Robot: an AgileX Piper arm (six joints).
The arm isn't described. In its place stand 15 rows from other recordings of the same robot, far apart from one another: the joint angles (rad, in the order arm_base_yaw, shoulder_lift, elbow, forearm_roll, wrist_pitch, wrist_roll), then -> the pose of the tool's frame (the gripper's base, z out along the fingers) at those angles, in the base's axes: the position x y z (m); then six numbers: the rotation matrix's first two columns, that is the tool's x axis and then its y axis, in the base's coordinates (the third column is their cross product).
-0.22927, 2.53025, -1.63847, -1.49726, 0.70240, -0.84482 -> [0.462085 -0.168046 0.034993 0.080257 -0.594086 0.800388 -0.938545 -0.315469 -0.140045]
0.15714, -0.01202, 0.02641, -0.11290, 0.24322, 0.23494 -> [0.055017 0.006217 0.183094 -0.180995 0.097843 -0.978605 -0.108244 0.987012 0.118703]
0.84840, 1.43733, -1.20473, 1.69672, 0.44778, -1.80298 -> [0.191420 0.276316 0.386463 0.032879 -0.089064 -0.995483 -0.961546 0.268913 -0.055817]
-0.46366, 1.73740, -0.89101, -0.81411, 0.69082, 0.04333 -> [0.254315 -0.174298 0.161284 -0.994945 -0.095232 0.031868 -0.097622 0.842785 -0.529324]
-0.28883, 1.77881, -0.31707, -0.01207, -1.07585, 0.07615 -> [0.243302 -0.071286 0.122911 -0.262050 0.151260 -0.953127 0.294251 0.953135 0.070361]
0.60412, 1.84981, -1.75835, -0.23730, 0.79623, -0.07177 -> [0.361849 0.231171 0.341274 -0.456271 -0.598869 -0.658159 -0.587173 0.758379 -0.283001]
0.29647, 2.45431, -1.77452, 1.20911, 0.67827, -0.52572 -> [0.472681 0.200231 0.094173 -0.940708 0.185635 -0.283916 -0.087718 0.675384 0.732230]
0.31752, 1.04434, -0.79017, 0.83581, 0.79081, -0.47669 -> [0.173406 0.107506 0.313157 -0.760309 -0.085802 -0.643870 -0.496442 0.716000 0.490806]
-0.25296, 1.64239, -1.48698, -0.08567, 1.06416, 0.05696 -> [0.336223 -0.093945 0.324658 -0.871566 0.241068 -0.426917 0.293801 0.953908 -0.061161]
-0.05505, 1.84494, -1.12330, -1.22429, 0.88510, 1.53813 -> [0.356653 -0.086000 0.200063 -0.563233 0.351504 -0.747806 0.764475 0.565144 -0.310144]
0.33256, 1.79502, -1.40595, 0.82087, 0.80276, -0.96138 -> [0.356292 0.173731 0.274797 -0.528865 -0.466103 -0.709260 -0.787130 0.581888 0.204532]
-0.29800, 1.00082, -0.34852, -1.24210, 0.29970, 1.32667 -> [0.157381 -0.074939 0.212004 -0.538101 0.264307 -0.800368 0.547911 0.831254 -0.093863]
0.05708, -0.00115, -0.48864, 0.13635, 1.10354, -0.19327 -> [-0.006641 0.010682 0.271402 -0.472979 -0.157439 -0.866894 -0.225593 0.972747 -0.053579]
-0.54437, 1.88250, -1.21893, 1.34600, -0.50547, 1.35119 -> [0.335073 -0.253062 0.226573 0.708305 0.042720 0.704612 -0.557179 -0.579035 0.595206]
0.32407, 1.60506, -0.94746, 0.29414, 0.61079, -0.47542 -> [0.286170 0.112090 0.204727 -0.759319 -0.494418 -0.423067 -0.566757 0.821934 0.056660]
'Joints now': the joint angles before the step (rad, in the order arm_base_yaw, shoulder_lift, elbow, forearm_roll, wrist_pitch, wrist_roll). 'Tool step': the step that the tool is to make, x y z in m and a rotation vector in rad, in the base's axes. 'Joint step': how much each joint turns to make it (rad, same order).
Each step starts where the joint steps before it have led.
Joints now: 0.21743, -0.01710, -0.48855, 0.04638, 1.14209, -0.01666
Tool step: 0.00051, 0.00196, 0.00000, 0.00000, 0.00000, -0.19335
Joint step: -0.19331, 0.00001, 0.00000, -0.00003, -0.00001, 0.00003
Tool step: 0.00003, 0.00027, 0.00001, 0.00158, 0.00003, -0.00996
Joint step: -0.01107, 0.00000, -0.00002, 0.00195, 0.00003, -0.00004
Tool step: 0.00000, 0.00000, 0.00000, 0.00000, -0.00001, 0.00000
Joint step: 0.00000, 0.00000, 0.00000, 0.00000, -0.00001, 0.00000
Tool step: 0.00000, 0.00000, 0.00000, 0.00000, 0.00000, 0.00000
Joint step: 0.00000, 0.00000, 0.00000, 0.00000, 0.00000, 0.00000
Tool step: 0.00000, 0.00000, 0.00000, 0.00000, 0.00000, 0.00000
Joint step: 0.00000, 0.00000, 0.00000, 0.00000, 0.00000, 0.00000
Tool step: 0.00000, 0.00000, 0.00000, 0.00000, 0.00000, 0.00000
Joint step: 0.00000, 0.00000, 0.00000, 0.00000, 0.00000, 0.00000
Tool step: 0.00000, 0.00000, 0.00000, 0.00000, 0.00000, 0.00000
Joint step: 0.00000, 0.00000, 0.00000, 0.00000, 0.00000, 0.00000
